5 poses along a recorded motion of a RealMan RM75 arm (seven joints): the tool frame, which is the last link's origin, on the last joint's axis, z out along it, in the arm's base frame.
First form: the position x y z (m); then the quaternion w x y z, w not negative.
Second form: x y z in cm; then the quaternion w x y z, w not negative. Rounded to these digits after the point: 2 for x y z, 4 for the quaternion.
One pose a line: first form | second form
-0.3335 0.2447 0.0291 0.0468 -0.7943 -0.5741 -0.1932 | -33.35 24.47 2.91 0.0468 -0.7943 -0.5741 -0.1932
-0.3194 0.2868 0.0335 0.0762 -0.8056 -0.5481 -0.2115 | -31.94 28.68 3.35 0.0762 -0.8056 -0.5481 -0.2115
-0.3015 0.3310 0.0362 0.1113 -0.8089 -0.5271 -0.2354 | -30.15 33.10 3.62 0.1113 -0.8089 -0.5271 -0.2354
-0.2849 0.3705 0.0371 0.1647 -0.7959 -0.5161 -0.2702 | -28.49 37.05 3.71 0.1647 -0.7959 -0.5161 -0.2702
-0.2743 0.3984 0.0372 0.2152 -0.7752 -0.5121 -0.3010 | -27.43 39.84 3.72 0.2152 -0.7752 -0.5121 -0.3010
